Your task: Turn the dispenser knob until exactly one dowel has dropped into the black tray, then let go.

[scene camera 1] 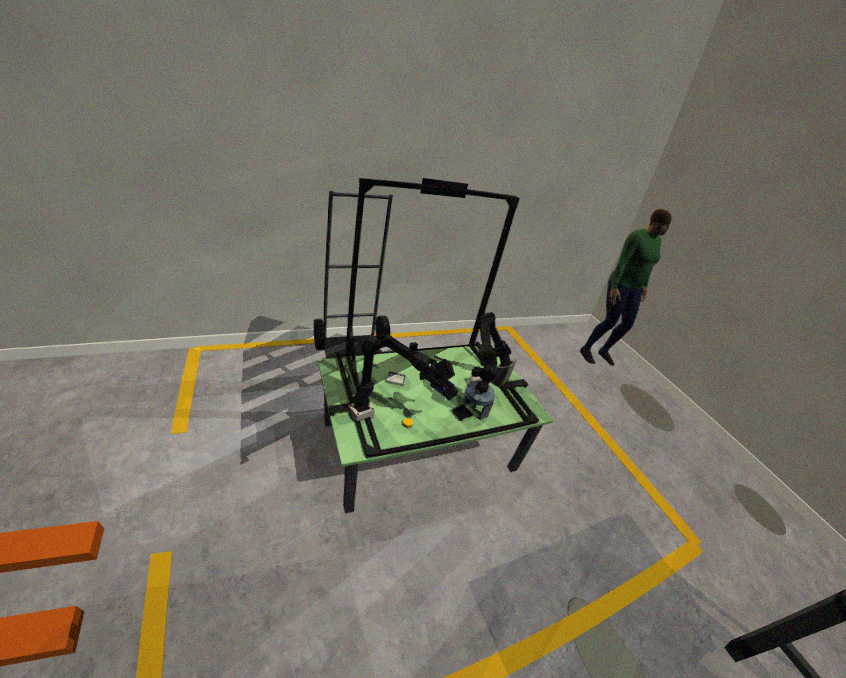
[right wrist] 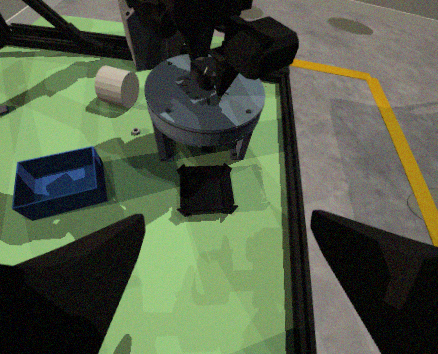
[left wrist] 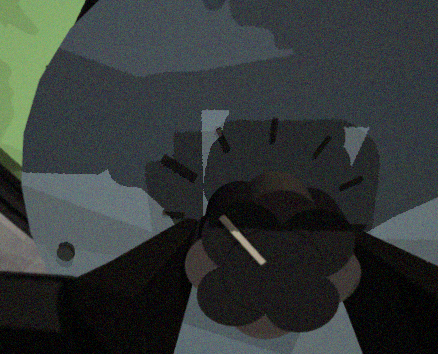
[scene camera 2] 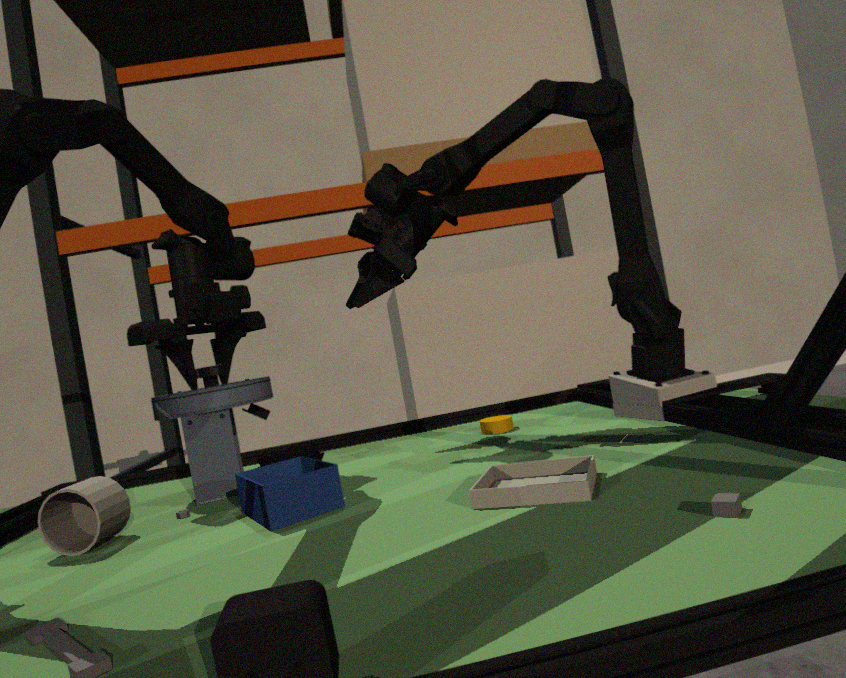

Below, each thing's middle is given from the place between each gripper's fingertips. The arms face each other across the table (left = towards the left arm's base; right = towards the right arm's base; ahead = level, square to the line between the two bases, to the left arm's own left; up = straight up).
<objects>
The dark lobed knob (left wrist: 271,256) is 10 mm behind my right hand, 220 mm to the left of it and 80 mm below it. Also, from my right hand: blue bin (scene camera 2: 277,495): 230 mm behind, 130 mm to the left, 200 mm below; then grey tray (scene camera 2: 565,480): 360 mm behind, 100 mm to the right, 220 mm below.
Now: the dark lobed knob right at my left hand. The rest, counted from my left hand: blue bin 220 mm behind, 100 mm to the right, 120 mm below; grey tray 350 mm behind, 330 mm to the right, 140 mm below.
</objects>
